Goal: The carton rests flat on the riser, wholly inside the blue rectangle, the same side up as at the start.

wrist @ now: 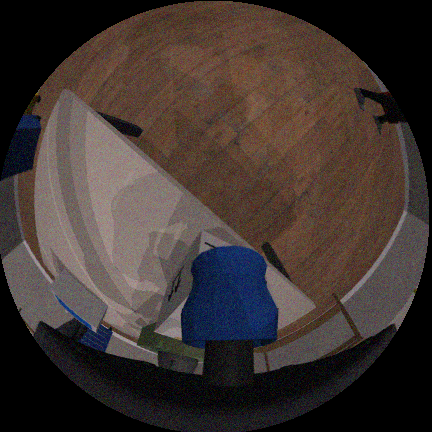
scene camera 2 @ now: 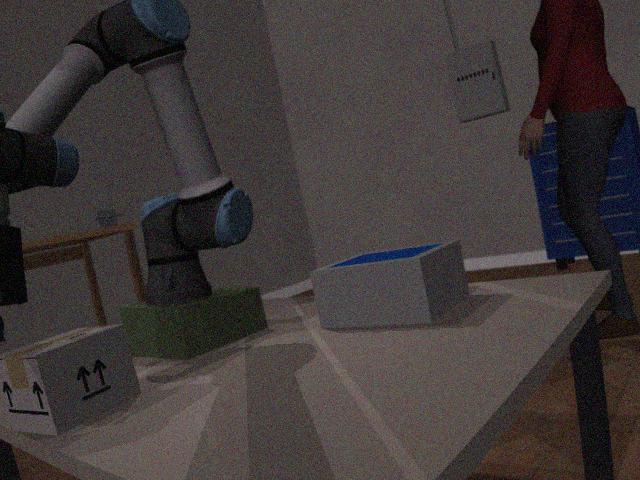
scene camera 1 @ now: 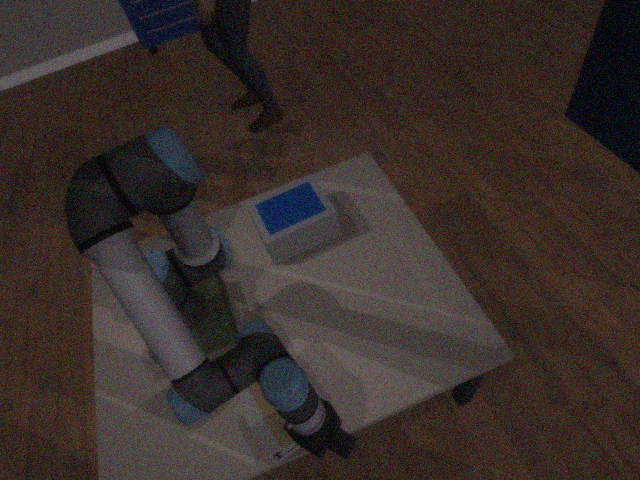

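Pixels of known places: hand at its tool point: (wrist: pixel 228 273); arm's base at its link origin: (wrist: pixel 177 356) (scene camera 2: pixel 179 298).
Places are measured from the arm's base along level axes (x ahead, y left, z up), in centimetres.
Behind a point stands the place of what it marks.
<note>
The white carton (scene camera 1: pixel 256 432) {y -42.0, x 6.7, z 1.3 cm} (scene camera 2: pixel 67 377) {y -42.4, x 18.4, z -3.4 cm} (wrist: pixel 179 278) {y -40.5, x 18.4, z -4.6 cm} with black arrow marks and a tan tape strip stands at the table's front-left corner, near the edge. My suction cup (scene camera 1: pixel 323 440) {y -52.8, x 20.0, z 5.0 cm} (wrist: pixel 229 298) hangs directly over the carton's top, close to it; whether it touches is hidden. The suction is off. In scene camera 2 the cup is cut off at the left edge. The grey riser (scene camera 1: pixel 305 242) {y 6.0, x 43.9, z -6.6 cm} (scene camera 2: pixel 371 305) {y 5.9, x 44.7, z -6.7 cm} (wrist: pixel 78 298) {y 6.0, x 43.3, z -4.8 cm} stands toward the table's far side, and the blue rectangle (scene camera 1: pixel 290 208) {y 15.4, x 44.9, z 1.2 cm} (scene camera 2: pixel 388 255) {y 15.4, x 45.9, z 1.2 cm} on its top is bare.
The arm's green base block (scene camera 1: pixel 211 310) {y -4.1, x 8.5, z -0.2 cm} (scene camera 2: pixel 196 323) {y -7.6, x 11.7, z -4.3 cm} stands between carton and riser. The white table (scene camera 1: pixel 413 320) {y -34.4, x 57.3, z -10.8 cm} (scene camera 2: pixel 413 387) {y -25.7, x 64.8, z -10.8 cm} has a wooden floor around it. A person (scene camera 1: pixel 243 56) (scene camera 2: pixel 584 129) walks behind, by a blue cabinet (scene camera 1: pixel 160 20) (scene camera 2: pixel 623 207).
</note>
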